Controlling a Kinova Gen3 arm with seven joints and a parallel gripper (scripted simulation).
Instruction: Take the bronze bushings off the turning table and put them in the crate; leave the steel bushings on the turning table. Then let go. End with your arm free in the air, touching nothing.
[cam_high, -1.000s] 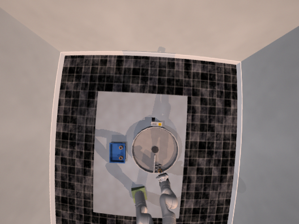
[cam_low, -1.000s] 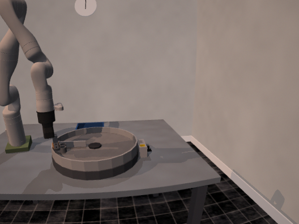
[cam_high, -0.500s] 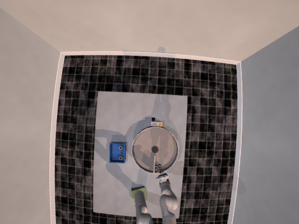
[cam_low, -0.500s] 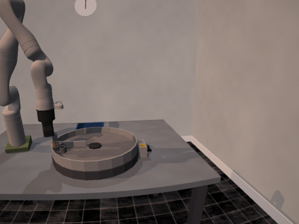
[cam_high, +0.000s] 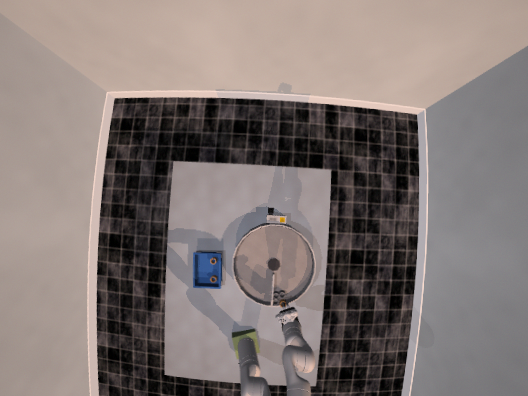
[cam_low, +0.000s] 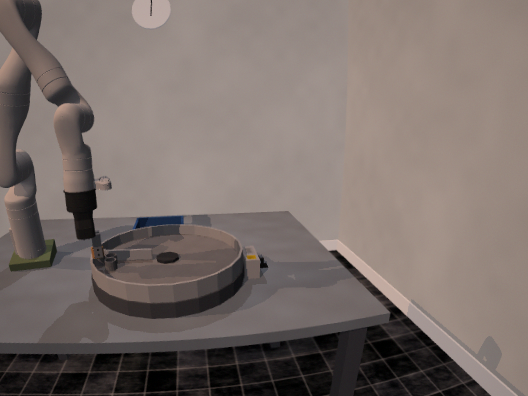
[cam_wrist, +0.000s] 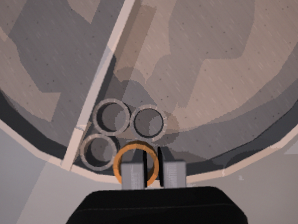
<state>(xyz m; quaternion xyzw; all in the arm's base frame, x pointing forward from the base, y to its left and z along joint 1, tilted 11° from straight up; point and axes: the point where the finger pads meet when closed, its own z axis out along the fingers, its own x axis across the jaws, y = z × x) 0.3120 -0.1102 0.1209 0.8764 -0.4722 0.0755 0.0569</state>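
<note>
Now: the blue crate 430 mm to the left of my hand, 90 mm below it and 40 mm ahead of it. From my hand the other things lie so: round turning table 160 mm ahead, 100 mm to the left, 60 mm below.
</note>
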